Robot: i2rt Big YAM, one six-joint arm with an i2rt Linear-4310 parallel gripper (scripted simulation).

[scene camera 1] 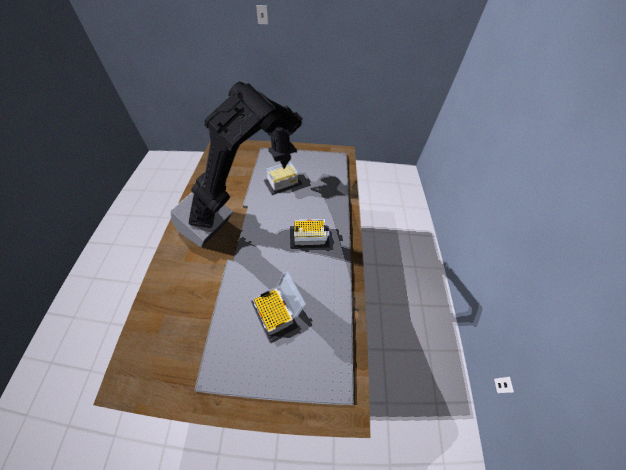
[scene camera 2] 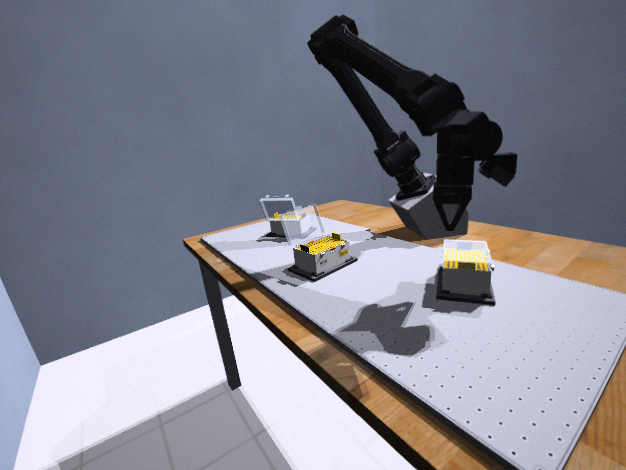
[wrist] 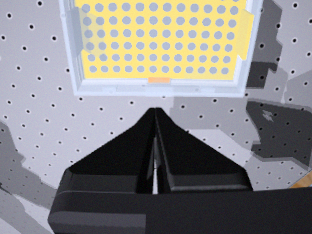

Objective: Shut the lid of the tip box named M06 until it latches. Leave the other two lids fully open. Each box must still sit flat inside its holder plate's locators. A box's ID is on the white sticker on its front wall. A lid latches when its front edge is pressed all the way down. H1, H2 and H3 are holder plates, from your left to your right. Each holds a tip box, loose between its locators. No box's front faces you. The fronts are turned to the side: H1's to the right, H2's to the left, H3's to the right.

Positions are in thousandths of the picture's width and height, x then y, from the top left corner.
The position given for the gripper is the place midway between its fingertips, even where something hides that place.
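Observation:
Visible in the scene: a tip box (scene camera 2: 517, 556), a tip box (scene camera 2: 739, 599) and the gripper (scene camera 2: 718, 490) (wrist: 498, 502).

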